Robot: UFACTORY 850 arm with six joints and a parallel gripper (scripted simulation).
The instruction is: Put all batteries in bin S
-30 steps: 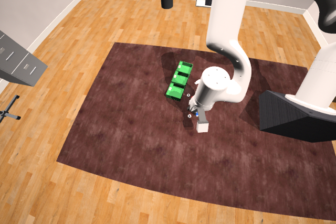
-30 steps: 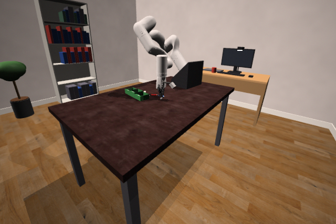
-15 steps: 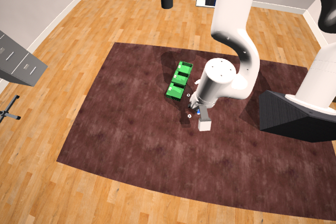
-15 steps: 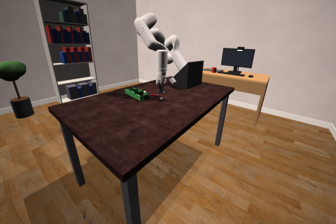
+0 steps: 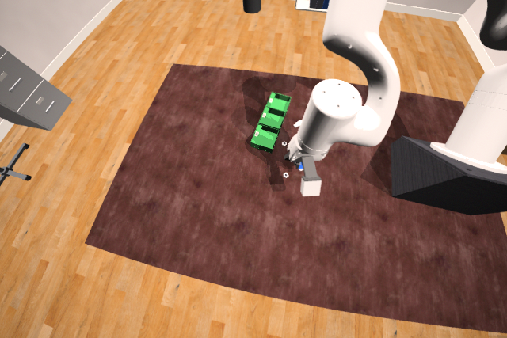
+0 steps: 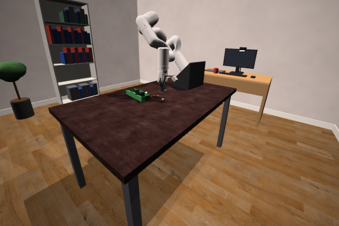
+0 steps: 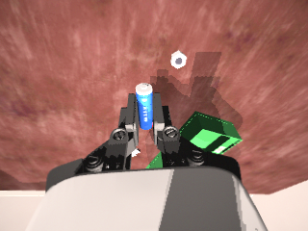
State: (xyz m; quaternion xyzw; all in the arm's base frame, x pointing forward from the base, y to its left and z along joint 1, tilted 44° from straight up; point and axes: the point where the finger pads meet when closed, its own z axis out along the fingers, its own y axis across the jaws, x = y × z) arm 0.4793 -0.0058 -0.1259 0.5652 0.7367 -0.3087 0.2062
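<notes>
The red battery is 8 cm below my hand, 7 cm to the right of it and 2 cm ahead of it. Round my hand: green bin 18 cm to the right, 12 cm ahead, 6 cm below; white block 19 cm to the right, 8 cm below, 2 cm ahead; blue battery 2 cm below.
</notes>
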